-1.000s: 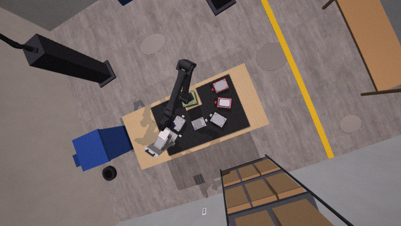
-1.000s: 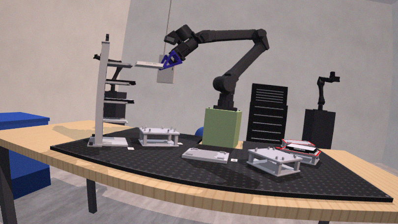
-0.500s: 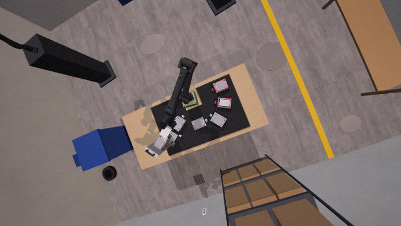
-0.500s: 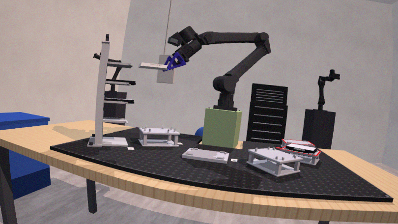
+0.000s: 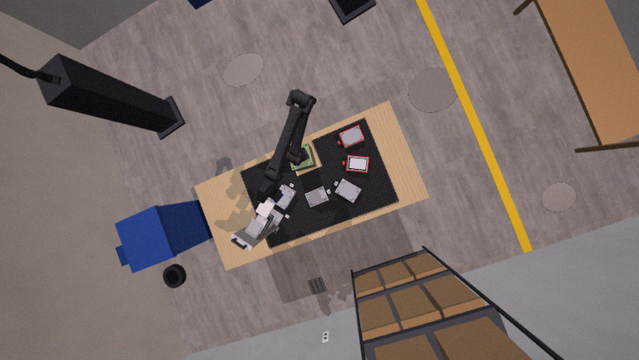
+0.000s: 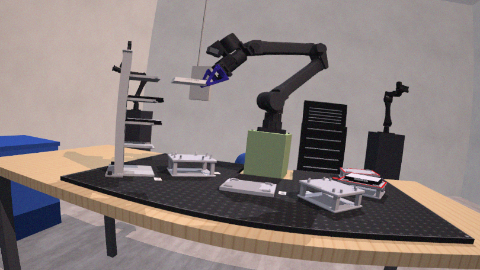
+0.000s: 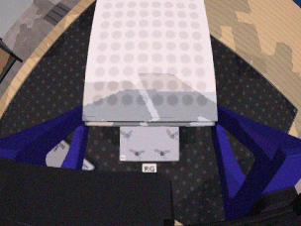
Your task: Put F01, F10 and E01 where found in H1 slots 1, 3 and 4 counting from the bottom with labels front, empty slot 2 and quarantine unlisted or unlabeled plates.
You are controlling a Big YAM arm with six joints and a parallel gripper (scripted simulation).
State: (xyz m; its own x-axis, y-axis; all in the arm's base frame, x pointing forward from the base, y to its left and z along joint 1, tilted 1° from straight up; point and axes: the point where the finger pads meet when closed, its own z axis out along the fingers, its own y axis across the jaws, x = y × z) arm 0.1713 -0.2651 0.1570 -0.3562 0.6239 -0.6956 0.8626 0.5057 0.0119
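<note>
Now: the white well plate 5 cm to the right of my hand and 3 cm ahead of it. From my hand the other things lie so: RG label: 33 cm below, 6 cm to the left, 4 cm behind; then plate hotel H1: 26 cm to the right, 15 cm ahead, 13 cm below; then regrip nest RG: 28 cm below, 3 cm to the right, 2 cm ahead.
</note>
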